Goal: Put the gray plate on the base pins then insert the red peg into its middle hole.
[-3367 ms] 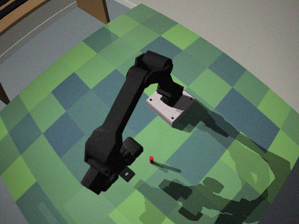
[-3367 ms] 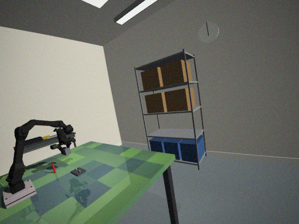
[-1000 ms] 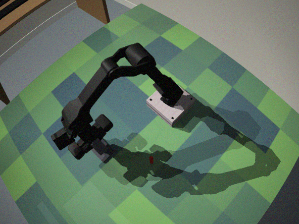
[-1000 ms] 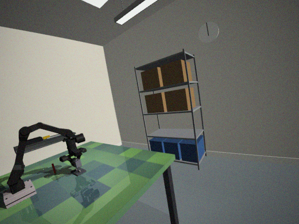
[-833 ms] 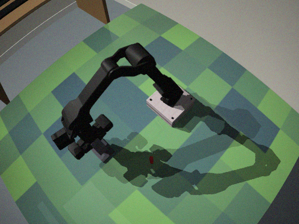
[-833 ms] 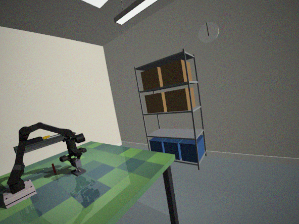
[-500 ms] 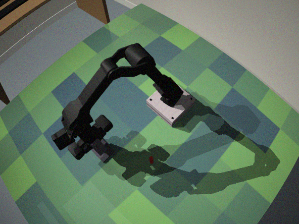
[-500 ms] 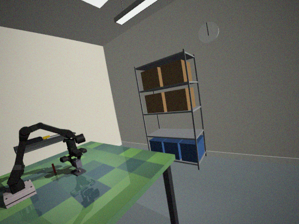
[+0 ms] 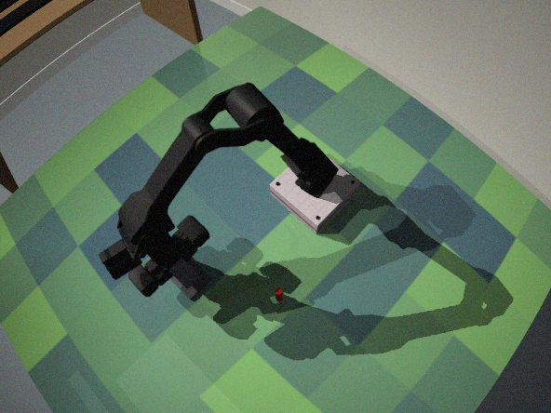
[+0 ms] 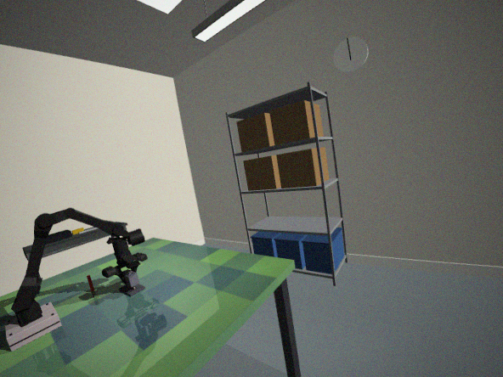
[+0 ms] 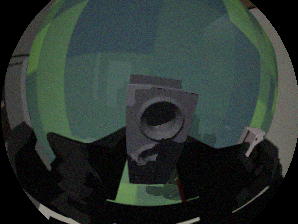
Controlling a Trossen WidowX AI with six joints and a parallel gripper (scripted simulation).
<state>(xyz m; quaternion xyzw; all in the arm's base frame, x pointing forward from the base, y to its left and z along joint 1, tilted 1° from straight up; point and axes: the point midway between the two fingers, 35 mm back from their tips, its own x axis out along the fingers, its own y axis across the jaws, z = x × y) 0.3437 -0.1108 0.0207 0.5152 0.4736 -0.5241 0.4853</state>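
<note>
Now: the base 30 mm below my gripper tip. Round my gripper tip: gray plate (30 mm above); red peg (210 mm to the left, 90 mm behind).
</note>
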